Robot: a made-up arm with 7 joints. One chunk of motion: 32 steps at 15 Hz.
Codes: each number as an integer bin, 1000 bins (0 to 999) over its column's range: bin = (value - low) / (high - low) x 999, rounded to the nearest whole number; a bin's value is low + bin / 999 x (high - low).
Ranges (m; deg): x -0.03..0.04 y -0.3..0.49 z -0.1..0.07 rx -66..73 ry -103..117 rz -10..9
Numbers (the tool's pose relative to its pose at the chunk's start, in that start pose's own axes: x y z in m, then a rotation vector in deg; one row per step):
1: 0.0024 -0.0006 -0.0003 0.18 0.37 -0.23
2: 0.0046 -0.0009 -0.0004 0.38 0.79 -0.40
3: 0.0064 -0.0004 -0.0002 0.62 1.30 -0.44
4: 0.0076 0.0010 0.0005 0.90 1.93 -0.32
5: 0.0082 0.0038 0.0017 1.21 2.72 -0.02
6: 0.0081 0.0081 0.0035 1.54 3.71 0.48
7: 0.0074 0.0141 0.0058 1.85 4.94 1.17
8: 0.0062 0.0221 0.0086 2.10 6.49 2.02
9: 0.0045 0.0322 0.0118 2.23 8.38 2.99
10: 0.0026 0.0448 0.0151 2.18 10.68 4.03
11: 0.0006 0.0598 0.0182 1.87 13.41 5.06
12: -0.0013 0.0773 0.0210 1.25 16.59 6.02
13: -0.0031 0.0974 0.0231 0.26 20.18 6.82
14: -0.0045 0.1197 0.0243 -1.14 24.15 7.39
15: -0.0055 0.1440 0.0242 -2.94 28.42 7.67
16: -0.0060 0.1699 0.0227 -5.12 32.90 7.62
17: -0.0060 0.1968 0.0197 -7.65 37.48 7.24
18: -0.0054 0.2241 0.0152 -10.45 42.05 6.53
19: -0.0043 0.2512 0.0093 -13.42 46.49 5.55
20: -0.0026 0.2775 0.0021 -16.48 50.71 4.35
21: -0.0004 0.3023 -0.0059 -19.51 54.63 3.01
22: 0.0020 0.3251 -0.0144 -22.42 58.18 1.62
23: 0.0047 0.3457 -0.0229 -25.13 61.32 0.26
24: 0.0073 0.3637 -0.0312 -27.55 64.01 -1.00
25: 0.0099 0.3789 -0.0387 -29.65 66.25 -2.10
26: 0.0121 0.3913 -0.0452 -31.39 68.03 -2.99
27: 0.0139 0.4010 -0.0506 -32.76 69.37 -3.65
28: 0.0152 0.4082 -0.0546 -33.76 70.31 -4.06
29: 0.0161 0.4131 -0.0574 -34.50 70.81 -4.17
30: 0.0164 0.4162 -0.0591 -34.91 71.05 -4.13
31: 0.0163 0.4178 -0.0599 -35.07 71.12 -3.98
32: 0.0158 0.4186 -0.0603 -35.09 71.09 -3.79
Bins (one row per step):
1: 462 379 586 476 469 514
2: 494 378 585 477 471 505
3: 519 379 586 479 474 503
4: 537 381 591 481 476 509
5: 545 384 598 483 480 525
6: 544 390 608 485 485 551
7: 534 397 622 488 490 587
8: 517 407 638 489 497 632
9: 492 420 657 490 506 683
10: 465 436 676 490 516 738
11: 437 455 695 488 529 792
12: 410 477 711 483 543 842
13: 384 503 723 476 559 884
14: 364 531 730 466 577 914
15: 350 561 730 453 597 929
16: 343 594 721 438 617 926
17: 343 628 703 419 638 906
18: 351 663 677 399 659 869
19: 367 697 642 378 679 818
20: 391 730 600 356 698 755
21: 422 762 553 334 716 684
22: 457 790 503 313 732 611
23: 495 817 453 294 746 539
24: 532 839 404 276 758 473
25: 569 859 360 261 769 415
26: 601 874 322 249 777 369
27: 627 886 290 239 783 334
28: 645 896 267 232 787 312
29: 658 902 250 226 789 307
30: 662 906 240 223 790 309
31: 661 908 236 222 791 317
32: 654 909 233 222 791 327

